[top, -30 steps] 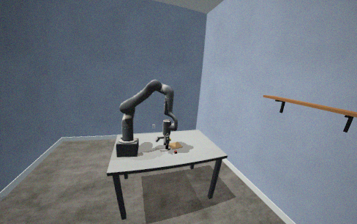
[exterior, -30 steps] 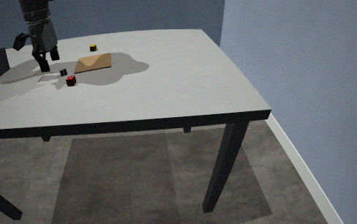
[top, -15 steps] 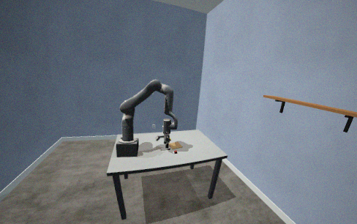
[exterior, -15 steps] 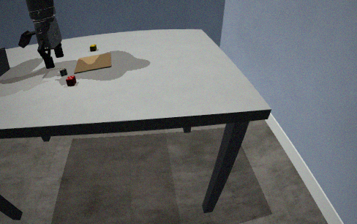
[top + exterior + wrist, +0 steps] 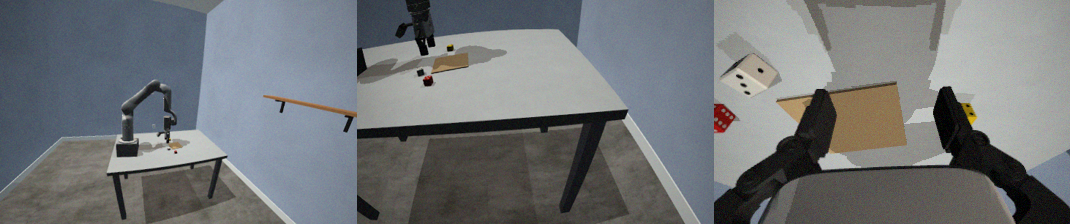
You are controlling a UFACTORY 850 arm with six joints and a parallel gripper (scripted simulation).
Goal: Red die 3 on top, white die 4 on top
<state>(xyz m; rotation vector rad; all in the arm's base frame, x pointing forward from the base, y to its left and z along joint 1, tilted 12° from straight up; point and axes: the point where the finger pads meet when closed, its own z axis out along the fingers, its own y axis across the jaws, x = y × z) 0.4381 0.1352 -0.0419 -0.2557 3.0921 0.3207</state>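
My hand is 11 cm to the right of the yellow die, 5 cm short of it and 4 cm above it. The rest, counted from my hand: tan mat (11 cm ahead, 5 cm below, 3 cm to the right); then white die (12 cm to the right, 4 cm below, 2 cm ahead); then red die (19 cm to the right, 9 cm ahead, 4 cm below).
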